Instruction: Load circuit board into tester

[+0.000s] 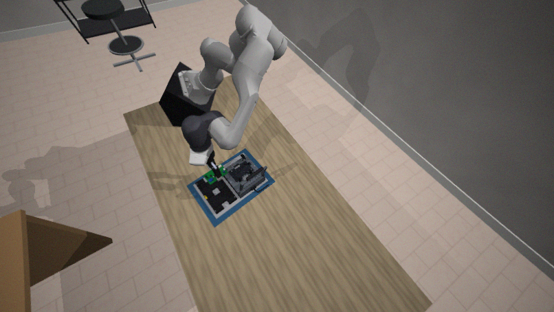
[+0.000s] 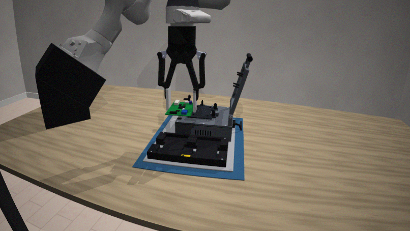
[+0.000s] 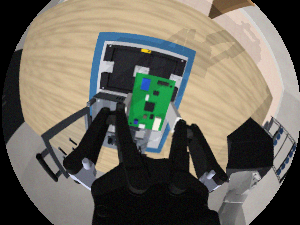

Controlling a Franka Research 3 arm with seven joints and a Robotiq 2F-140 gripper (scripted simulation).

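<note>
Right now my hand is 140 mm short of the tester lid, 150 mm to the right of it and 40 mm below it. From my hand the other things lie so: green circuit board 20 mm below.
</note>
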